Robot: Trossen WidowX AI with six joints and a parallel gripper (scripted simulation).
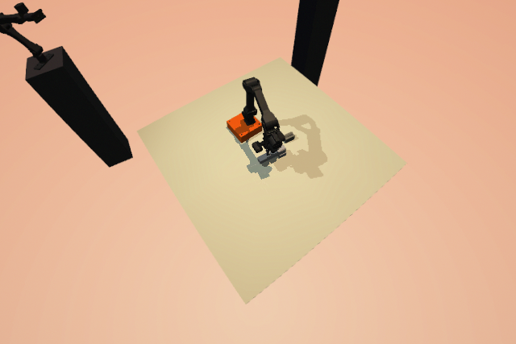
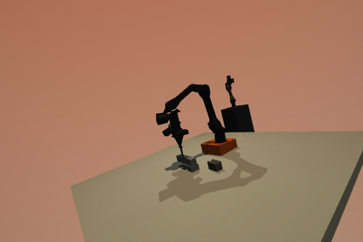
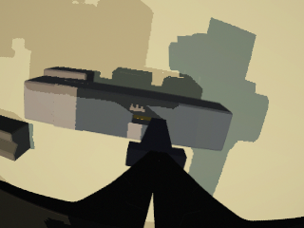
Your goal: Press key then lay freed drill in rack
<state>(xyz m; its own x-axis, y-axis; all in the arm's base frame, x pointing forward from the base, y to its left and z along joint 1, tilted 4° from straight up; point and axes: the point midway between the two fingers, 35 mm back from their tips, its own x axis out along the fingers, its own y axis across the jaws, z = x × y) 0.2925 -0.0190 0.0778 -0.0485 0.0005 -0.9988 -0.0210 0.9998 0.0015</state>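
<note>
My gripper tip is 30 mm above the dark key. Round my gripper tip: light grey holder block: 90 mm below, 40 mm to the left; rack: 200 mm to the left, 110 mm below, 80 mm behind; drill: 80 mm below, 60 mm to the left.
</note>
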